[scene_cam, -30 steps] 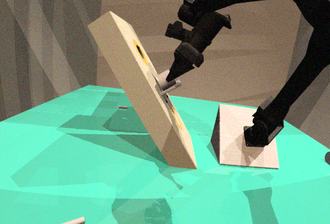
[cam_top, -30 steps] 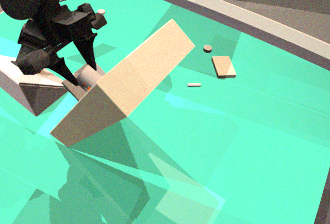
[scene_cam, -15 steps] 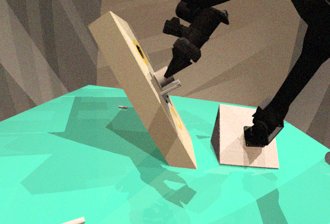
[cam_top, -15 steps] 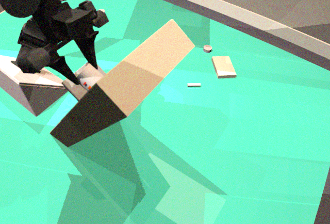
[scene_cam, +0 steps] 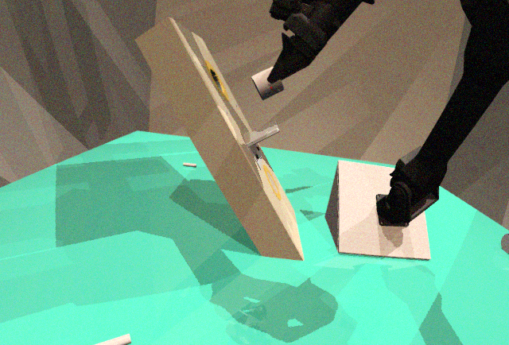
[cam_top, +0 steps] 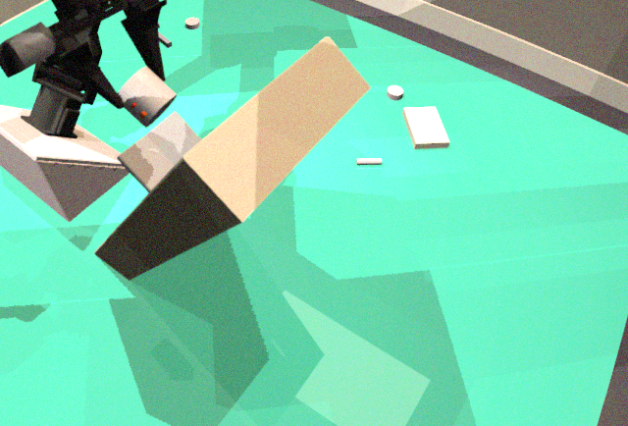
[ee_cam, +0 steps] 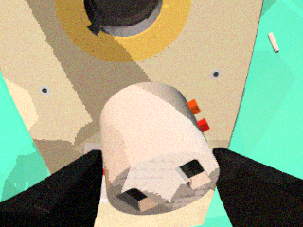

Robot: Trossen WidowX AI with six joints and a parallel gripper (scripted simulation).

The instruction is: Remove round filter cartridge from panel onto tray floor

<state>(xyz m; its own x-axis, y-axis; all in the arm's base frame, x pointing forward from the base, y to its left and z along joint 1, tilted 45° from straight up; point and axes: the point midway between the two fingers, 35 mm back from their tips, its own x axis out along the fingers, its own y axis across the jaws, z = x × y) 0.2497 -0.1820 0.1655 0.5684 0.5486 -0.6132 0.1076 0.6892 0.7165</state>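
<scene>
Right now my gripper tip is 11 cm above the grey ledge and 1 cm to the right of it. From my gripper tip the other things lie so: round filter cartridge: right at my gripper tip; then tan service panel: 9 cm below, 6 cm ahead, 1 cm to the left.
</scene>
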